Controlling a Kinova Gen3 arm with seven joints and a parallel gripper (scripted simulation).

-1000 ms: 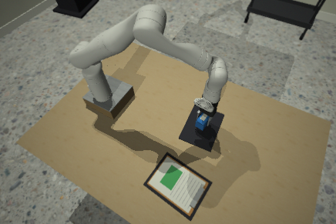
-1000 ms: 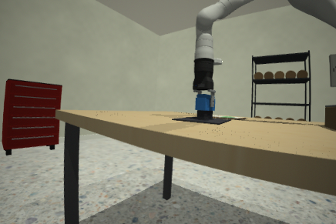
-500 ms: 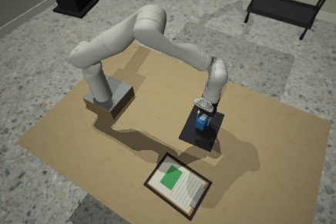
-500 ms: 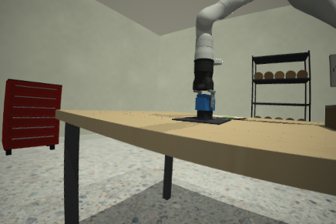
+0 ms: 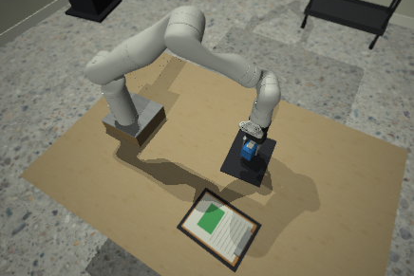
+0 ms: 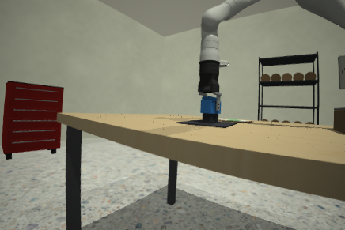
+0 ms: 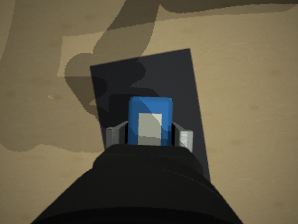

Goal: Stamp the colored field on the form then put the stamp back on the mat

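My hand is 20 mm above the blue stamp. Round my hand: clipboard (10 mm ahead, 320 mm to the right, 70 mm below); then dark mat (70 mm below).
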